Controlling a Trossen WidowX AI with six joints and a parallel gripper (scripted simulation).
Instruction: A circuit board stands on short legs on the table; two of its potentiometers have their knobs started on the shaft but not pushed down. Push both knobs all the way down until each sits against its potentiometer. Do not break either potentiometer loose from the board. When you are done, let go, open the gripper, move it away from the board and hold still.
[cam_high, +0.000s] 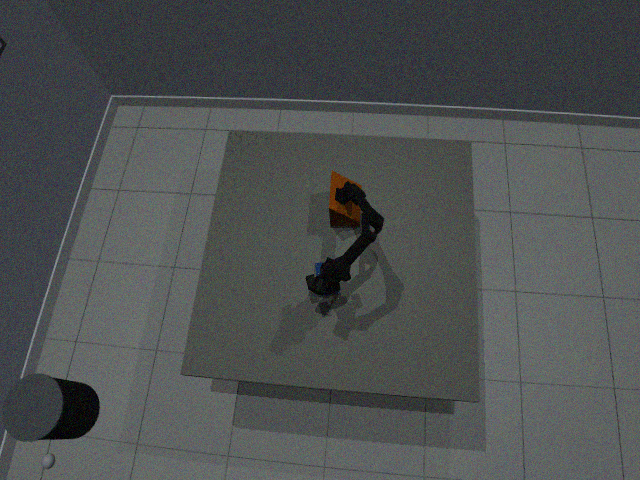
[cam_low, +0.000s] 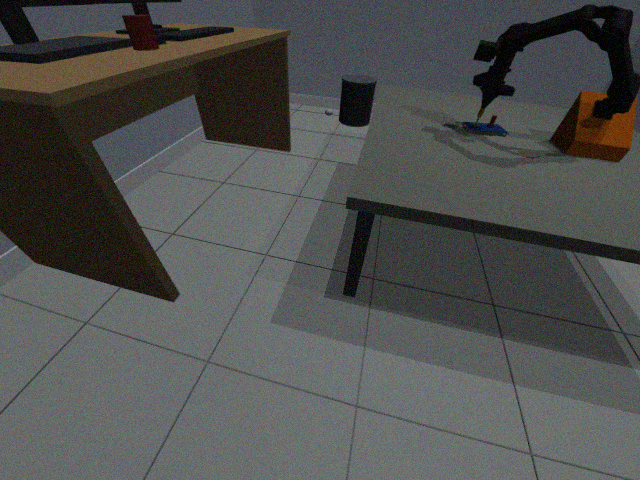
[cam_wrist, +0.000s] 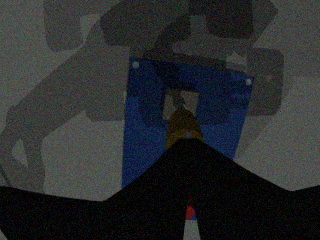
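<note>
My gripper tip is 10 mm above the yellow knob. From my gripper tip the other things lie so: red knob (70 mm behind, 40 mm below, 20 mm to the right).
</note>
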